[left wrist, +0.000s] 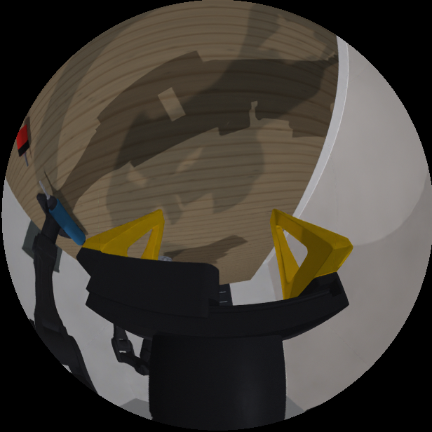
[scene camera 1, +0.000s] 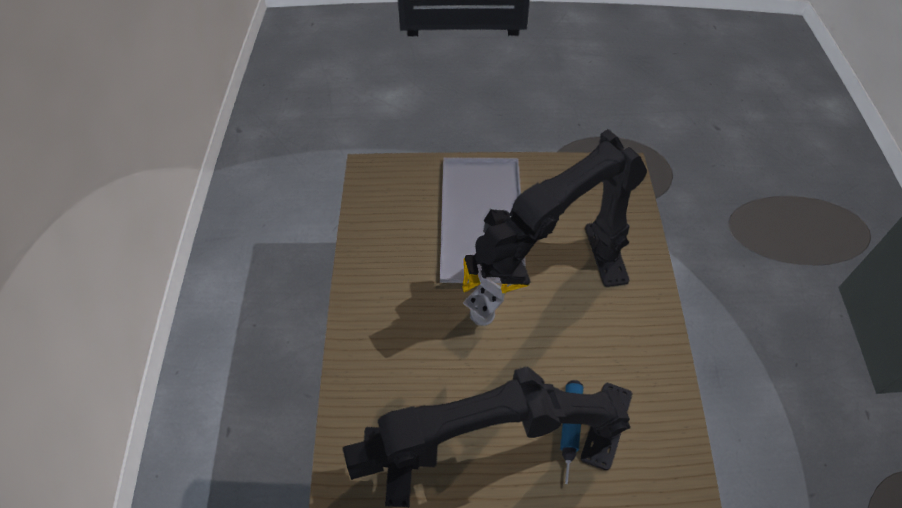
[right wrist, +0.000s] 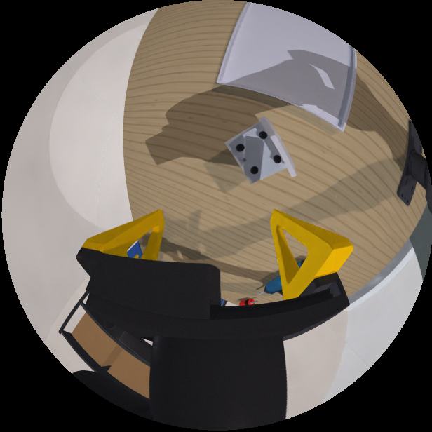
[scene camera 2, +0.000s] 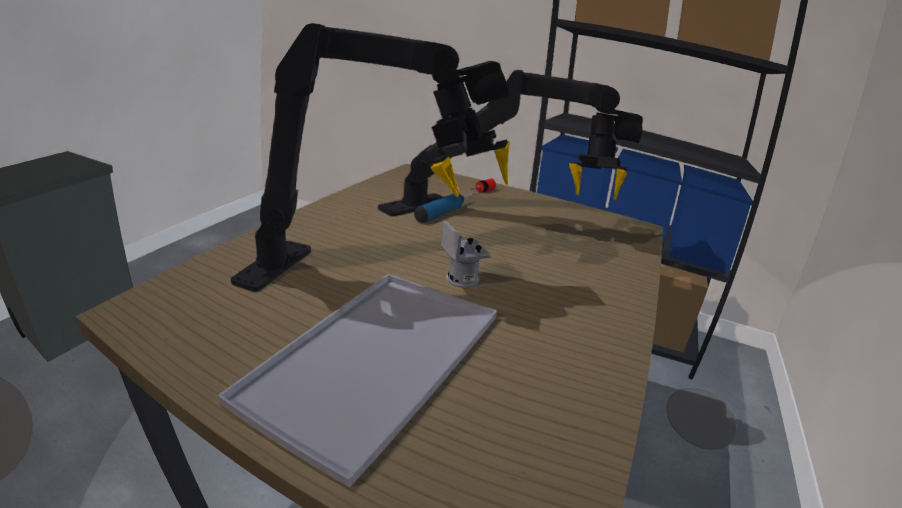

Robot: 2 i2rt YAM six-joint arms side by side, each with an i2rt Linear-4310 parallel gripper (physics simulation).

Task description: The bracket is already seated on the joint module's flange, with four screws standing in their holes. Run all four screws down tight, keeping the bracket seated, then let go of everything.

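Places are measured from the left arm's base along level axes (x ahead, y left, z up), in metres.
Where they show: left gripper, fingertip midpoint: (scene camera 2: 595, 197); right gripper, fingertip midpoint: (scene camera 1: 483, 290) (scene camera 2: 482, 190); left arm's base at its link origin: (scene camera 1: 606, 426) (scene camera 2: 414, 205); right arm's base at its link origin: (scene camera 1: 606, 254) (scene camera 2: 272, 266).
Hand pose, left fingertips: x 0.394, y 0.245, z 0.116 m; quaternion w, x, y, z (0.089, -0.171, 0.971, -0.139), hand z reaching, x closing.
Each offset is from my left fingertips to the top centre of the thing. "spot": to the spot under its first point.
The grey bracket (scene camera 1: 484, 300) (scene camera 2: 450, 241) (right wrist: 248, 159) sits on the round joint module @[dx -0.025, dy -0.411, dz -0.052 m] (scene camera 2: 462, 271), its upright plate to one side. Four black screw heads, one of them at the top (right wrist: 263, 135), show on its flat plate; in scene camera 2 the visible heads stand proud of it. My right gripper (scene camera 2: 482, 188) (right wrist: 217, 215) is open and empty, above the table beyond the bracket in scene camera 2. My left gripper (scene camera 2: 597, 196) (left wrist: 216, 214) is open and empty, high over the table's far right. A blue screwdriver @[spot: dx -0.322, dy -0.180, dz -0.074 m] (scene camera 1: 571, 435) (scene camera 2: 440, 207) (left wrist: 68, 222) (right wrist: 276, 284) lies near the left arm's base.
A red-handled tool @[dx -0.396, dy +0.008, dz -0.081 m] (scene camera 2: 486, 185) (left wrist: 22, 138) (right wrist: 246, 302) lies beyond the blue screwdriver's tip. A shallow pale tray @[dx +0.084, dy -0.692, dz -0.100 m] (scene camera 1: 451, 220) (scene camera 2: 340, 378) (right wrist: 265, 35) lies near the bracket. A shelf rack (scene camera 2: 669, 45) with blue bins stands behind the table, and a dark cabinet (scene camera 2: 56, 252) stands at left.
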